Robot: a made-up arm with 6 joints.
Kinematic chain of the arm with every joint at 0, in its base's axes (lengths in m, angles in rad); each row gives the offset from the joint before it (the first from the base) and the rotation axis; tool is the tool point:
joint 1: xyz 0 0 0.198 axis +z
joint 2: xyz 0 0 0 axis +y
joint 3: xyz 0 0 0.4 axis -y
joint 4: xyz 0 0 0 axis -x
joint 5: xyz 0.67 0 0 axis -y
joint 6: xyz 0 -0.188 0 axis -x
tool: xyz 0 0 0
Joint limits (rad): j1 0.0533..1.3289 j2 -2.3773..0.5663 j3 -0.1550..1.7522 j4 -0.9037..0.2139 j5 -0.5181..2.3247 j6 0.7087..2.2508
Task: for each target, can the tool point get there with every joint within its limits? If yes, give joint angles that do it. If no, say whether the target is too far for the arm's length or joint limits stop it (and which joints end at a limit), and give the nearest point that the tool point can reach.
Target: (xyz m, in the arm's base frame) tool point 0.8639 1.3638 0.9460
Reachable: no: too far | nearest point 0.4710 0.7435 0.7304 | short by 0.765 m
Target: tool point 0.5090 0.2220 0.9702
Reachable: yes | joints 0.7548 -0.0841 0.5351 -0.0996 0.7829 1.6929
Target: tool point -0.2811 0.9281 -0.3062
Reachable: no: joint limits stop it (at a limit: joint 1, joint 2, joint 4) | nearest point 0.2617 0.5752 -0.0171 | short by 0.709 m
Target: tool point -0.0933 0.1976 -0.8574
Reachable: no: joint limits stop it (at a limit: joint 1, joint 2, joint 3, joint 4) | nearest point -0.6016 -0.2161 -0.6721 | short by 0.681 m
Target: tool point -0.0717 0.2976 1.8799
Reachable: no: too far | nearest point 0.1544 0.1403 1.2700 | short by 0.669 m
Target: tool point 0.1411 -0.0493 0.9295
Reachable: yes | joints 1.0374 -1.1214 0.0136 -0.6766 1.2856 1.7600
